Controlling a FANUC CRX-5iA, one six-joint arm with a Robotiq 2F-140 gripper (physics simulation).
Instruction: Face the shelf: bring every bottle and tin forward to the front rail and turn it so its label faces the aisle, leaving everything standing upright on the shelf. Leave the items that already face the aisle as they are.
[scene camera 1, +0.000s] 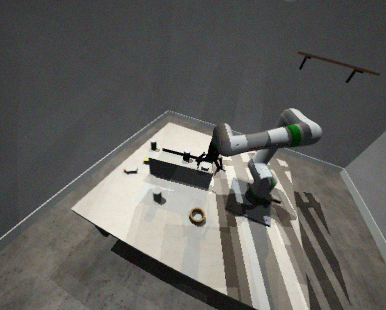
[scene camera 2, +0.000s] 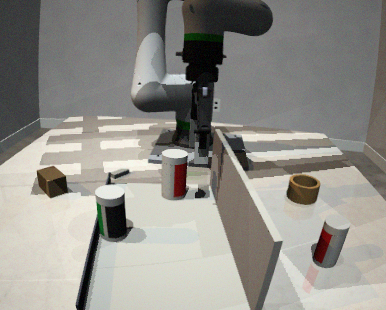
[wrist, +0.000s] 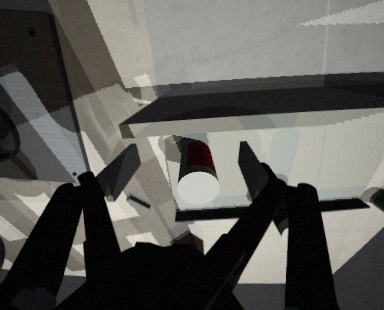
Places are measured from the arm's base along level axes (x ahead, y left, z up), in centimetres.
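Pixels of known places: gripper, fingertip midpoint: (scene camera 2: 197, 154) (wrist: 187, 153); arm's base at its link origin: (scene camera 1: 254, 196).
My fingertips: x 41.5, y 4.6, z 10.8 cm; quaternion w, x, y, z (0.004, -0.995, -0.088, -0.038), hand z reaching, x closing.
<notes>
Ahead of a thing's pixels: the offset from my fingertips to its top centre. "pt": to the spot under its first point. Level surfaces: height alone.
A white tin with a red label {dx +2.2, dy -5.2, dz +0.6 cm} (scene camera 1: 205, 165) (scene camera 2: 173, 175) (wrist: 198, 187) stands upright on the shelf floor {dz -10.3 cm} (scene camera 2: 165, 260), set back from the dark front rail (scene camera 1: 172, 151) (scene camera 2: 89, 270) (wrist: 215, 214). Its red label faces the back panel (scene camera 1: 175, 172) (scene camera 2: 245, 215) (wrist: 300, 96). A white-lidded tin with black and green sides {pt dx +21.6, dy -12.0, dz -4.6 cm} (scene camera 1: 186, 156) (scene camera 2: 111, 212) (wrist: 378, 199) stands upright at the rail, green toward the rail side. My gripper (scene camera 1: 212, 164) (scene camera 2: 202, 156) (wrist: 187, 153) is open and empty, above the red-labelled tin, its fingers on either side in the wrist view.
Behind the panel stands another red-labelled cylinder {dx +23.4, dy +30.0, dz -2.7 cm} (scene camera 1: 157, 196) (scene camera 2: 331, 242), near a wooden ring {dx -6.6, dy +30.3, dz -7.6 cm} (scene camera 1: 197, 216) (scene camera 2: 303, 189). A wooden block {dx +3.9, dy -39.6, dz -7.6 cm} (scene camera 2: 52, 181) lies outside the rail. A green cylinder {pt dx +55.2, dy -11.6, dz -6.7 cm} (scene camera 1: 153, 145), a yellow object {dx +51.0, dy +4.3, dz -8.8 cm} (scene camera 1: 146, 160) and an orange-tipped object {dx +55.8, dy +19.7, dz -9.8 cm} (scene camera 1: 130, 171) are beyond the shelf's far end.
</notes>
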